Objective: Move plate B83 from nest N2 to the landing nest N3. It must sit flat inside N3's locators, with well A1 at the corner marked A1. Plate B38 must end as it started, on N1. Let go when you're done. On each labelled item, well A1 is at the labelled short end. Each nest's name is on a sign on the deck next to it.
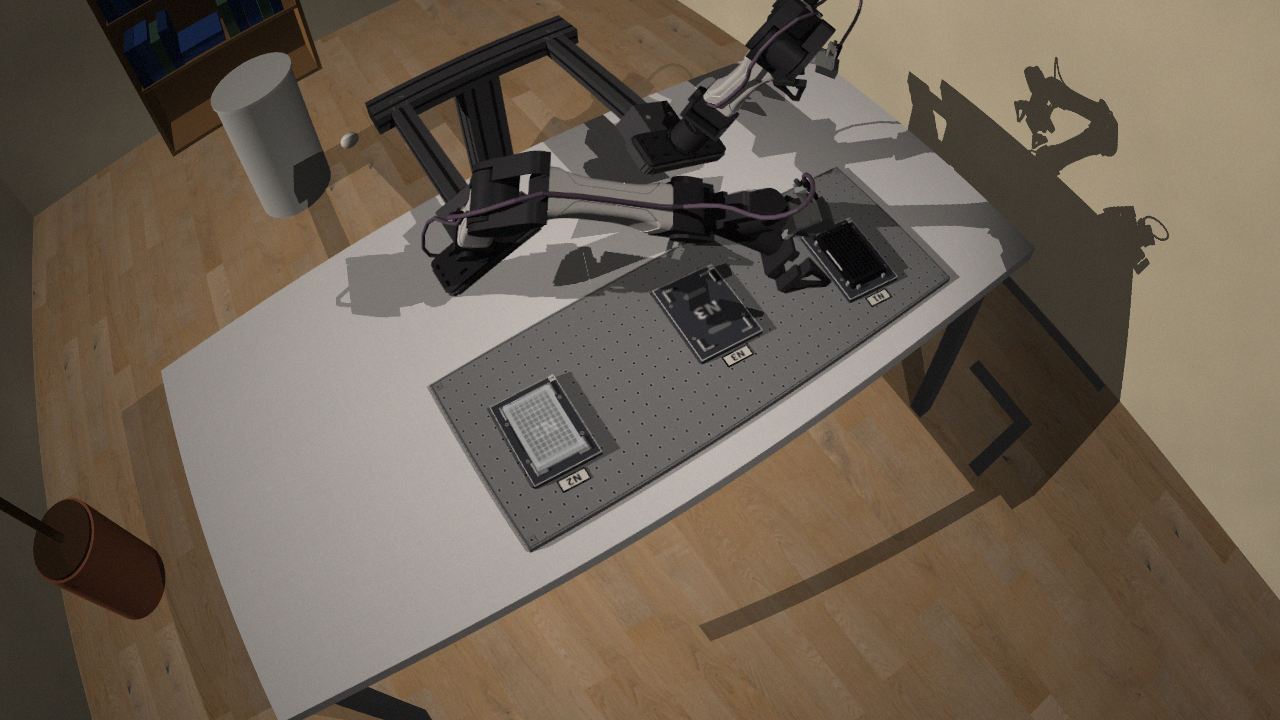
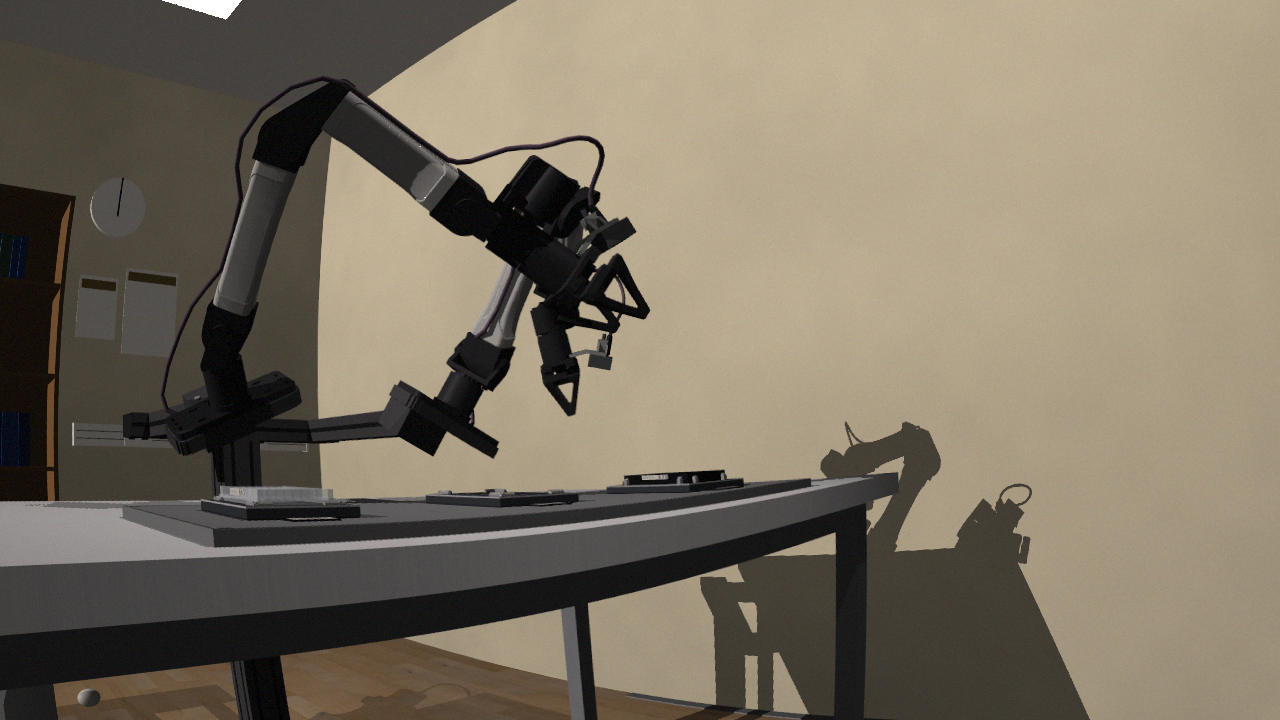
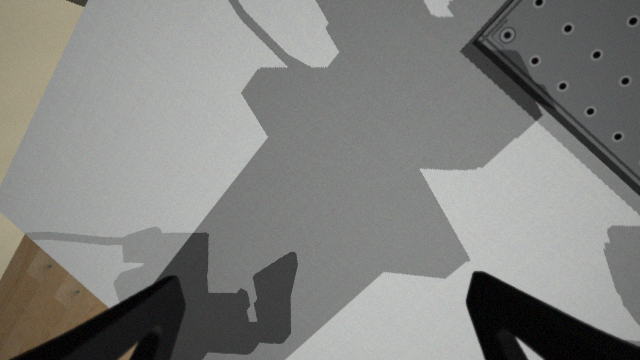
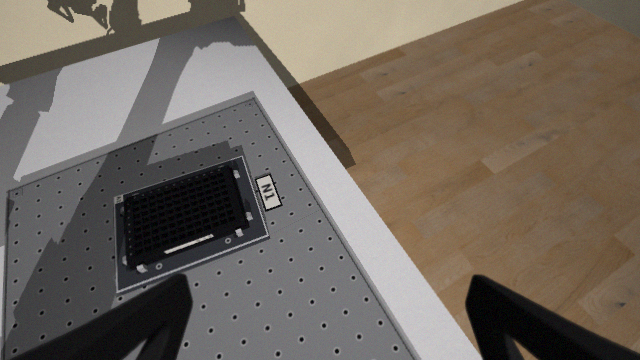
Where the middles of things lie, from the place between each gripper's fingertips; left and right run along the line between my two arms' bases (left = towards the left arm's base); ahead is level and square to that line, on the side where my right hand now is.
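Scene:
My right hand (image 2: 632,322) is 200 mm above the clear plate B83 (image 1: 565,432), 450 mm to the left of it and 100 mm past it. Nest N1 (image 1: 889,275) is 210 mm below my right hand, 190 mm to the left of it and 80 mm behind it, while nest N3 (image 1: 680,312) is 210 mm below my right hand, 130 mm behind it and 110 mm to the right of it. The black plate B38 (image 1: 853,271) is 200 mm below my right hand, 190 mm to the left of it and 80 mm behind it. Going by its middle, the clear plate B83 is nearer to my right hand than to my left hand.
The black plate B38 is 130 mm below my left hand (image 2: 572,412), 330 mm ahead of it and 150 mm to the right of it. Nest N1 is 150 mm below my left hand, 330 mm ahead of it and 150 mm to the right of it. Nest N3 is 150 mm below my left hand as well, 280 mm ahead of it and 450 mm to the right of it, and the clear plate B83 is 140 mm below my left hand, 310 mm ahead of it and 790 mm to the right of it.

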